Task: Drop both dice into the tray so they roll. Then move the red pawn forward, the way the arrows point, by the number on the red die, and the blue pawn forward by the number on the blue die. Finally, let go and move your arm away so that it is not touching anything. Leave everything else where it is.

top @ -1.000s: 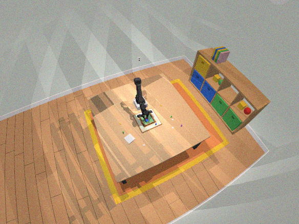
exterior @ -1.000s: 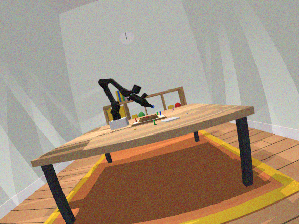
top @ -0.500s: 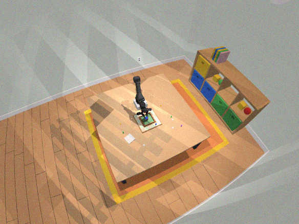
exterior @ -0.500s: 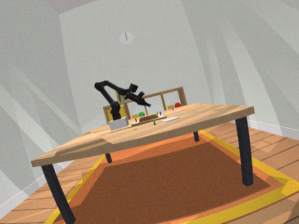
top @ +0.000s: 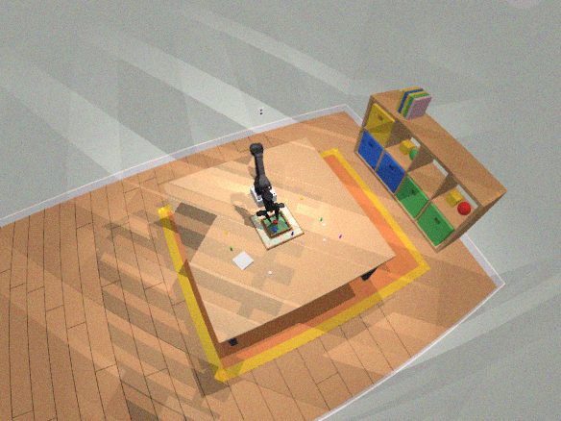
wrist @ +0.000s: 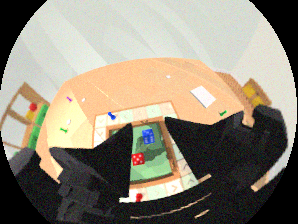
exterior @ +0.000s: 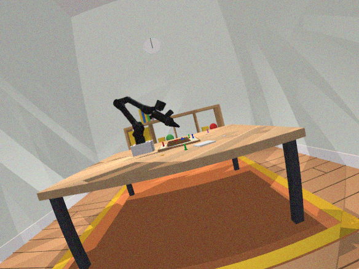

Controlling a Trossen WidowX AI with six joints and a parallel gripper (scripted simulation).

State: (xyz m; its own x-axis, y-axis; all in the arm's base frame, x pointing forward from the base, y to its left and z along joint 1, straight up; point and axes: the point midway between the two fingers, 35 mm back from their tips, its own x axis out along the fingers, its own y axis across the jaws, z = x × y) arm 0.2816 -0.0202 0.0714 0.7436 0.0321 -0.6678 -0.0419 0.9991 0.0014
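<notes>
Right now my gripper tip is 150 mm past the red pawn, 100 mm above it and 40 mm to the right of it. Round my gripper tip: green-floored tray (120 mm below, 40 mm behind, 30 mm to the left); then blue die (80 mm below, 10 mm to the left); then red die (100 mm below, 50 mm behind, 30 mm to the left).
</notes>
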